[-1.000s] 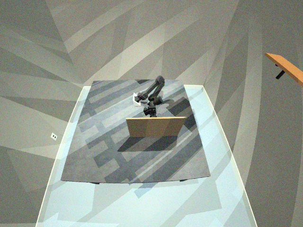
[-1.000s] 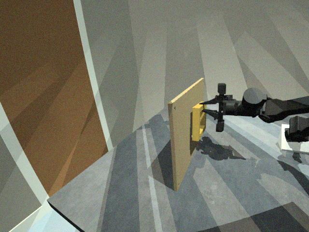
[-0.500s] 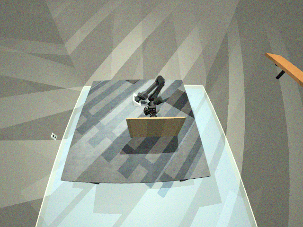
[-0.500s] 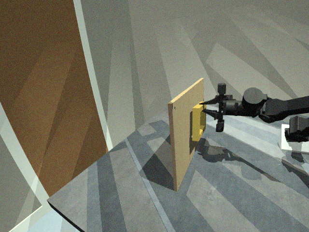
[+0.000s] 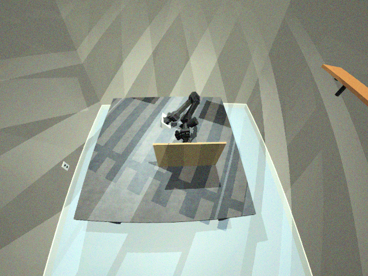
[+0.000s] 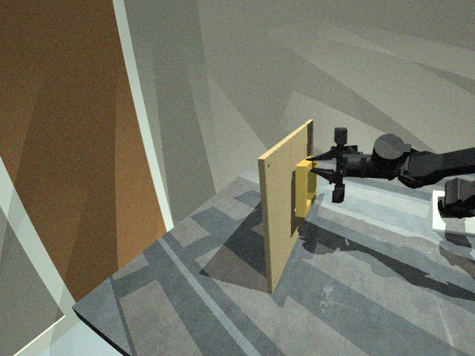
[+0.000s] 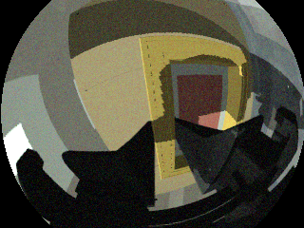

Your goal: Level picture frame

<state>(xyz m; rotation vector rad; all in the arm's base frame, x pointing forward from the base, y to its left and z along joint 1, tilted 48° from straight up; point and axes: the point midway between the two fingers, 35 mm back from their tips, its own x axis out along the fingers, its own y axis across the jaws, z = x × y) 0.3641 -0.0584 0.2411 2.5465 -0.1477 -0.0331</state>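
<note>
Right now the yellow picture frame is 10 mm to the left of my gripper tip and 50 mm below it. The rest, counted from my gripper tip: wooden wall board (20 mm ahead, 10 mm to the left, 70 mm below).
</note>
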